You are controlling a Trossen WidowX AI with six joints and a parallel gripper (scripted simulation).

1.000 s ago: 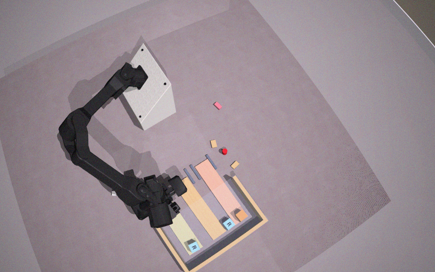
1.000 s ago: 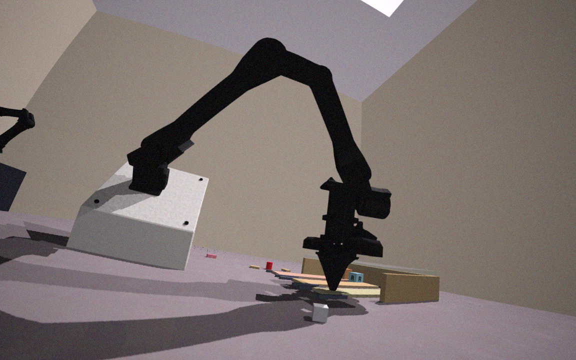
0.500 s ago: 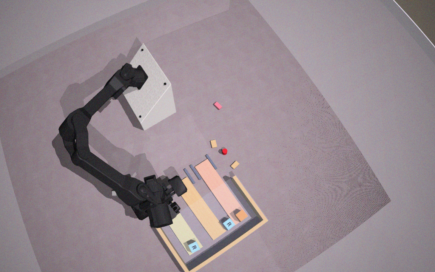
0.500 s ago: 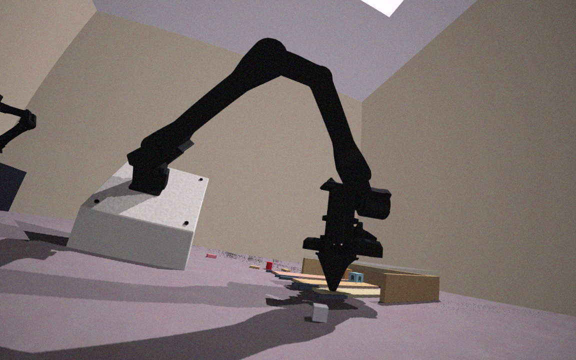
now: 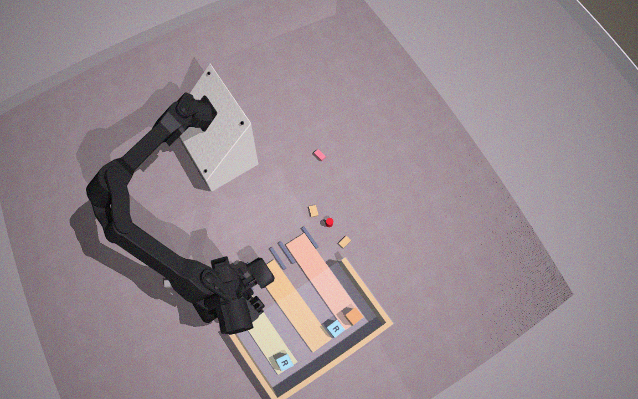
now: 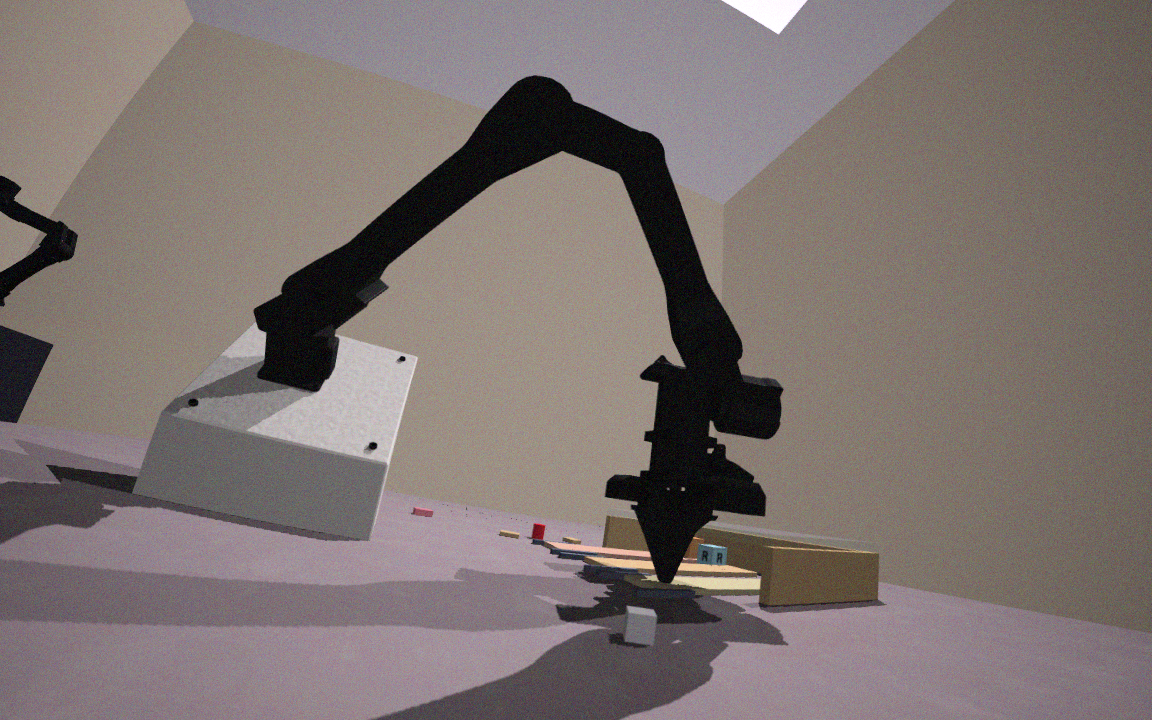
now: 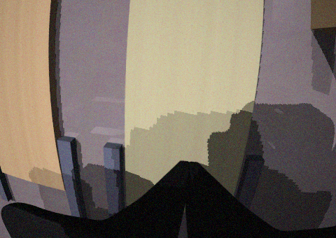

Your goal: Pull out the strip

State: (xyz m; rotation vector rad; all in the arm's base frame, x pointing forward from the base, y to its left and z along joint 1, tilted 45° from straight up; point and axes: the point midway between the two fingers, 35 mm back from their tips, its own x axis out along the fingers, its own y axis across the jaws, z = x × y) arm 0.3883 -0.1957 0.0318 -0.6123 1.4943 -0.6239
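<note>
My gripper tip is now 13 cm to the left of the white cube and 12 cm past it. From my gripper tip the other things lie so: pink block (37 cm to the left, 20 cm behind); red peg (29 cm to the left, 3 cm behind, 1 cm above).
</note>
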